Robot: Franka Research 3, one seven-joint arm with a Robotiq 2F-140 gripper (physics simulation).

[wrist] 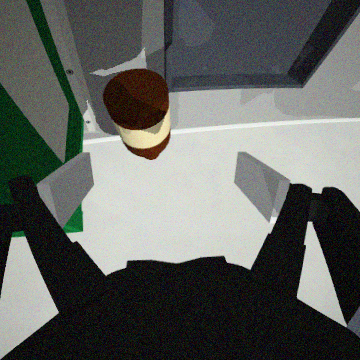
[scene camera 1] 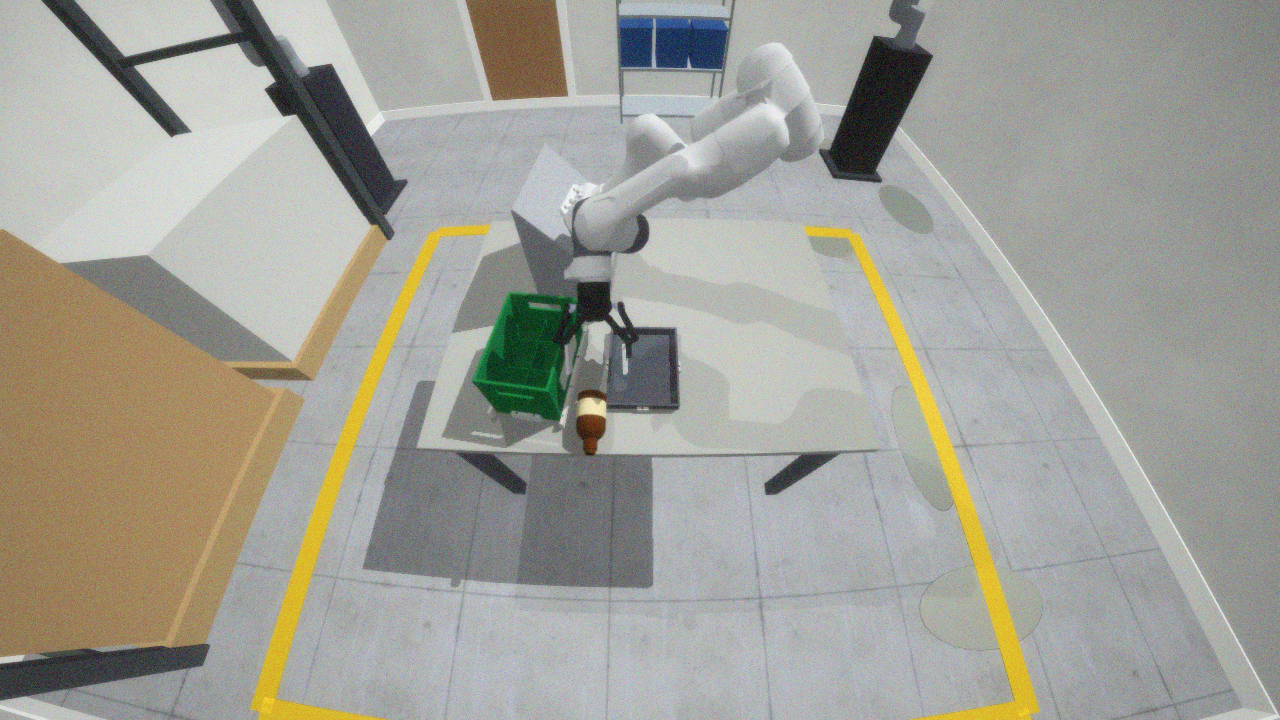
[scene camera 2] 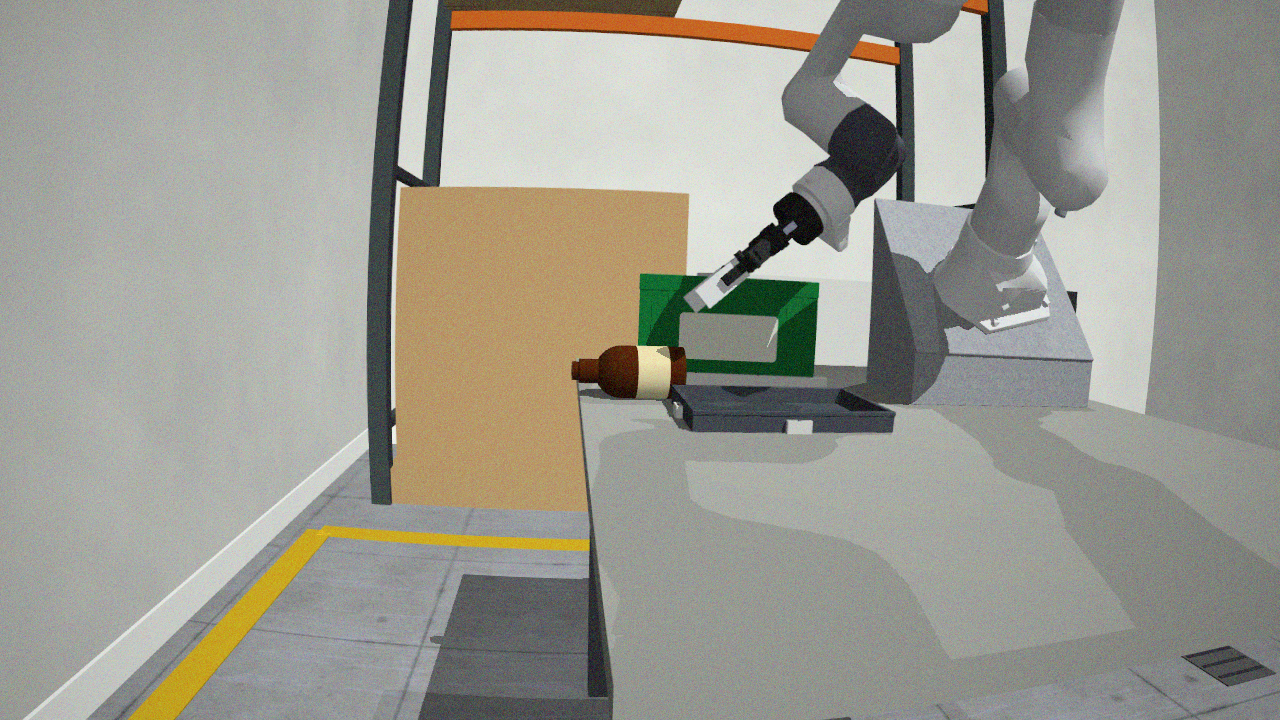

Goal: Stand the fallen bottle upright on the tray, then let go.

The pictures show: my gripper and a brown bottle.
My gripper also shows in the wrist view and in scene camera 1.
